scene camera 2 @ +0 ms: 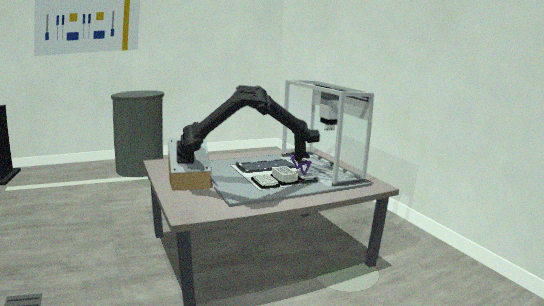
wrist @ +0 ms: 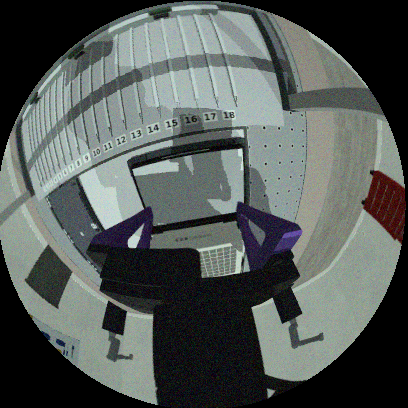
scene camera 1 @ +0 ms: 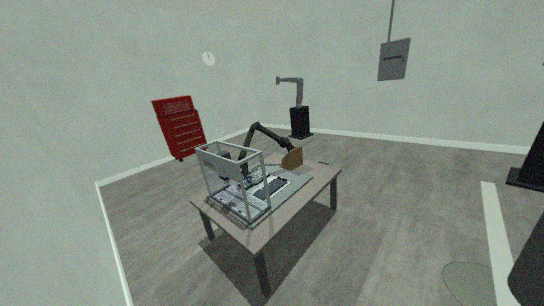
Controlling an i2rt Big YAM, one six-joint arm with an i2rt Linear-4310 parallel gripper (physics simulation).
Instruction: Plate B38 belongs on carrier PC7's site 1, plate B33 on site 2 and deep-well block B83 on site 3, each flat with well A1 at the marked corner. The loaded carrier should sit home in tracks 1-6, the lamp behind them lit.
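Where they show: gripper, fingertip midpoint: (scene camera 2: 301,172) (wrist: 193,208) (scene camera 1: 246,181); arm's base at its link origin: (scene camera 2: 184,152) (scene camera 1: 292,151).
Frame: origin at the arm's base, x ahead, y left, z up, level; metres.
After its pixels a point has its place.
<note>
My gripper (scene camera 2: 301,166) {z -0.114, x 0.595, y -0.038 m} (wrist: 193,208) {z -0.114, x 0.595, y -0.038 m} is open and empty, its purple fingers low over a black-rimmed holder (wrist: 189,222) {z -0.128, x 0.569, y -0.032 m}. Inside the rim is a smooth grey and white area; I cannot tell whether a plate lies there. The tall white deep-well block (scene camera 2: 285,174) {z -0.100, x 0.488, y -0.103 m} (wrist: 220,260) {z -0.104, x 0.511, y -0.072 m} stands beside that holder, partly hidden by my gripper body in the wrist view. A low white plate (scene camera 2: 265,181) {z -0.128, x 0.384, y -0.111 m} lies beyond the block; its label is unreadable. The long dark carrier (scene camera 1: 272,189) {z -0.143, x 0.483, y 0.223 m} (scene camera 2: 265,165) {z -0.142, x 0.467, y 0.184 m} (wrist: 72,217) {z -0.143, x 0.568, y 0.200 m} lies on the mat, outside the numbered tracks (wrist: 150,75) {z -0.149, x 0.753, y 0.009 m}. Tracks 1-6 are at the wrist view's left. No lit lamp is discernible.
The enclosure's frame posts (scene camera 1: 265,180) {z 0.100, x 0.643, y 0.398 m} (scene camera 2: 340,140) {z 0.087, x 0.736, y -0.179 m} rise around the tracks. A dark-tipped head (scene camera 2: 328,112) {z 0.180, x 0.782, y 0.081 m} hangs inside. The arm's wooden base (scene camera 1: 292,158) {z -0.035, x 0.078, y 0.072 m} (scene camera 2: 190,180) {z -0.120, x 0.019, y -0.072 m} stands at the table's other end. A perforated grey board (wrist: 275,160) {z -0.153, x 0.643, y -0.155 m} lies right of the holder in the wrist view.
</note>
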